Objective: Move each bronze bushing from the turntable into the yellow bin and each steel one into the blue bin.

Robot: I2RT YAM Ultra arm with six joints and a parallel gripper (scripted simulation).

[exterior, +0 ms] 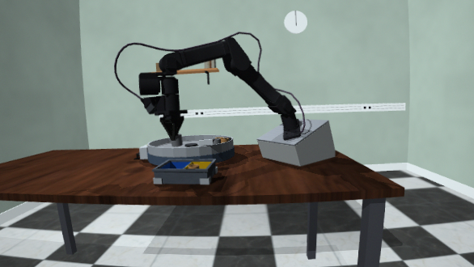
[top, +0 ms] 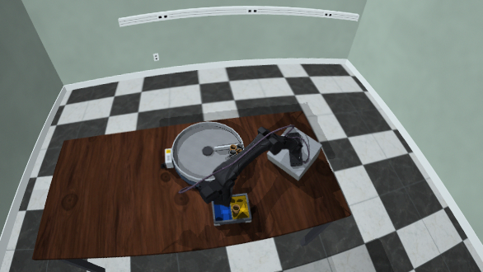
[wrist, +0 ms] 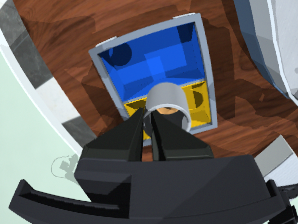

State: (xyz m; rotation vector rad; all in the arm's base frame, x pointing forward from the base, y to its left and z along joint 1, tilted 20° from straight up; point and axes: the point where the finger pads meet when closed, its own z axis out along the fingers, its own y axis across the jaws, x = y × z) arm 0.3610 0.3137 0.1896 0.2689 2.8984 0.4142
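Now: the bin tray 120 mm below my hand, 30 mm behind it and 20 mm to the right of it. The rest, counted from my hand: grey turntable (360 mm to the right, 120 mm ahead, 90 mm below); yellow bin (130 mm below, 80 mm behind, 30 mm to the right); blue bin (130 mm below, 10 mm to the right, 10 mm ahead).
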